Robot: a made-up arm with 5 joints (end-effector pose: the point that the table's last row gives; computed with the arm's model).
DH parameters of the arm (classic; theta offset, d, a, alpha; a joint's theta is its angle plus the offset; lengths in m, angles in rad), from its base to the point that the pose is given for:
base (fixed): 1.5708 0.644 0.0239 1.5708
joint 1: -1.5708 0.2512 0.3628 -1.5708
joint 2: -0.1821 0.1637 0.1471 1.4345
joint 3: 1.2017 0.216 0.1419 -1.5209
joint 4: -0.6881 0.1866 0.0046 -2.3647
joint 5: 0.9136 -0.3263 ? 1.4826
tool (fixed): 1.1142 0.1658 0 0
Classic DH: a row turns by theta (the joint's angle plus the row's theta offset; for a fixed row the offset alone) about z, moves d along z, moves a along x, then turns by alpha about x.
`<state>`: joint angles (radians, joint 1 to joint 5).
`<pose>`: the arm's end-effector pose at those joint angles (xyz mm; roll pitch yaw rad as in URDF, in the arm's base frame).
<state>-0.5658 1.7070 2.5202 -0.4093 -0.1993</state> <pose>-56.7 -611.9 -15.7 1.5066 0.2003 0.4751</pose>
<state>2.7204 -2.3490 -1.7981 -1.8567 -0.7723</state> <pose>375.2 -573.2 828.0 -2.2834 0.2273 2.6492</pose>
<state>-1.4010 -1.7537 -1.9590 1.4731 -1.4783</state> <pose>761.0 231.1 214.2 2.9998 -0.1364 -1.7487</pose>
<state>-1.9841 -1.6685 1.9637 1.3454 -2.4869</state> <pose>149.2 253.0 787.8 -2.0620 -0.0968 -0.7634</pose>
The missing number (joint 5, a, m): 0.0793
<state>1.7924 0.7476 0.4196 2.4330 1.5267</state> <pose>388.7 131.8 1317.7 -1.2805 0.0733 1.6248</pose>
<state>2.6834 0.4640 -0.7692 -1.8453 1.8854</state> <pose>162.8 -195.7 1107.6 -3.0432 -0.7891 1.6214</pose>
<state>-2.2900 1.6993 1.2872 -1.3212 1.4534</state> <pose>136.4 -288.2 1134.6 0.9532 1.1682 -1.7240</pose>
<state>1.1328 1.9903 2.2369 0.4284 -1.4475</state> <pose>-35.4 519.3 50.2 1.7627 -0.4070 -0.3842</pose>
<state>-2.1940 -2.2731 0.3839 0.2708 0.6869</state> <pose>-275.6 -360.5 409.7 2.8287 0.2882 0.4137</pose>
